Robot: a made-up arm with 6 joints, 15 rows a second.
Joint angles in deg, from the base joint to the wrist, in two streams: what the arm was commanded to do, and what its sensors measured. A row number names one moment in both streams.
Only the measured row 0 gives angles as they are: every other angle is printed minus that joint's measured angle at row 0.
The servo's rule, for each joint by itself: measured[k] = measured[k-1] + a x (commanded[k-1-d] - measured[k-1]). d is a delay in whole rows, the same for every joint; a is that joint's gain. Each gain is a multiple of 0.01, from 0.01 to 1. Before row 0 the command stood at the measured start. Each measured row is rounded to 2 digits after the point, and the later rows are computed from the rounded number. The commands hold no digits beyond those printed.
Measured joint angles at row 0:
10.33 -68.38 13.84 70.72 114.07 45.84
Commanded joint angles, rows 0 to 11:
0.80 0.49 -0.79 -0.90 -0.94 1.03
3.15 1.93 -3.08 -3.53 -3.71 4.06
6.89 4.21 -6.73 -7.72 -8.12 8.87
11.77 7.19 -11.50 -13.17 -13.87 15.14
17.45 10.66 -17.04 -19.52 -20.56 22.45
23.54 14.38 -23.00 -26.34 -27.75 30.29
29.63 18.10 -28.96 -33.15 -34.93 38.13
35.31 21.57 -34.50 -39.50 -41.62 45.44
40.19 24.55 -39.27 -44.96 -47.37 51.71
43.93 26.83 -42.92 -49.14 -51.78 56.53
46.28 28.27 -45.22 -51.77 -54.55 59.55
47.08 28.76 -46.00 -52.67 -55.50 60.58
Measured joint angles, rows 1 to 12:
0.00 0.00 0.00 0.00 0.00 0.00
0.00 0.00 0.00 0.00 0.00 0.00
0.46 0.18 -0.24 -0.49 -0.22 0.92
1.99 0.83 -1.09 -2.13 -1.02 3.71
4.78 2.08 -2.78 -5.15 -2.65 8.30
8.76 3.97 -5.40 -9.48 -5.23 14.39
13.71 6.45 -8.89 -14.90 -8.76 21.56
19.31 9.38 -13.12 -21.08 -13.13 29.33
25.19 12.61 -17.87 -27.60 -18.14 37.16
30.96 15.93 -22.86 -34.03 -23.54 44.53
36.22 19.12 -27.78 -39.93 -29.02 50.92
40.61 21.97 -32.32 -44.90 -34.25 55.91
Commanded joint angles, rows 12 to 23:
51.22 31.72 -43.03 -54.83 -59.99 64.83
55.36 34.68 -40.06 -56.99 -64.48 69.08
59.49 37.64 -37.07 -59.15 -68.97 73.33
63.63 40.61 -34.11 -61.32 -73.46 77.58
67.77 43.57 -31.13 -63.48 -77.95 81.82
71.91 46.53 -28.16 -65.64 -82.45 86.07
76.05 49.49 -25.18 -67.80 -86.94 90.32
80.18 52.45 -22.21 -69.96 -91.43 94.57
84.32 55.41 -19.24 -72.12 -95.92 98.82
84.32 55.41 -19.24 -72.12 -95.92 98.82
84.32 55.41 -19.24 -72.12 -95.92 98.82
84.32 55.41 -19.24 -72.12 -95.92 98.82
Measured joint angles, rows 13 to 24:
43.84 24.30 -36.19 -48.61 -38.92 59.15
45.69 25.95 -39.13 -50.80 -42.73 60.42
48.84 28.08 -40.30 -52.98 -46.70 64.34
52.56 30.52 -40.23 -55.15 -50.79 68.56
56.51 33.15 -39.28 -57.31 -54.97 72.81
60.57 35.91 -37.73 -59.48 -59.22 77.06
64.67 38.74 -35.75 -61.64 -63.53 81.30
68.80 41.62 -33.47 -63.80 -67.88 85.55
72.93 44.53 -30.98 -65.96 -72.26 89.80
77.06 47.46 -28.35 -68.12 -76.67 94.05
81.20 50.40 -25.62 -70.28 -81.10 98.30
82.98 52.25 -23.71 -71.27 -84.51 98.76

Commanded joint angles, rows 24 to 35:
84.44 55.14 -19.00 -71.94 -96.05 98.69
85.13 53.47 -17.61 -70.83 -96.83 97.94
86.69 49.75 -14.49 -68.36 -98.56 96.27
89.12 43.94 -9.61 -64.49 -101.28 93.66
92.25 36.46 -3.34 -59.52 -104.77 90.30
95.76 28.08 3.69 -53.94 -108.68 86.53
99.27 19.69 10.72 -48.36 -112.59 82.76
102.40 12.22 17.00 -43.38 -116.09 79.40
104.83 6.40 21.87 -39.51 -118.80 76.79
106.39 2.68 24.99 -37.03 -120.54 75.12
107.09 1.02 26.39 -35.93 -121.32 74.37
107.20 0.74 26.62 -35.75 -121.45 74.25
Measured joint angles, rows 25 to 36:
83.74 53.42 -22.37 -71.73 -87.13 98.81
84.07 54.16 -21.43 -71.94 -89.15 98.82
84.28 54.52 -20.70 -71.94 -90.74 98.70
84.76 54.13 -19.77 -71.34 -92.14 98.02
85.86 52.51 -18.19 -69.73 -93.62 96.46
87.72 49.34 -15.62 -66.90 -95.38 93.97
90.30 44.57 -11.94 -62.91 -97.54 90.70
93.41 38.47 -7.25 -58.07 -100.10 86.99
96.75 31.52 -1.86 -52.83 -102.97 83.23
99.97 24.38 3.80 -47.73 -105.99 79.82
102.74 17.73 9.22 -43.29 -108.94 77.12
104.82 12.16 13.95 -39.91 -111.61 75.34

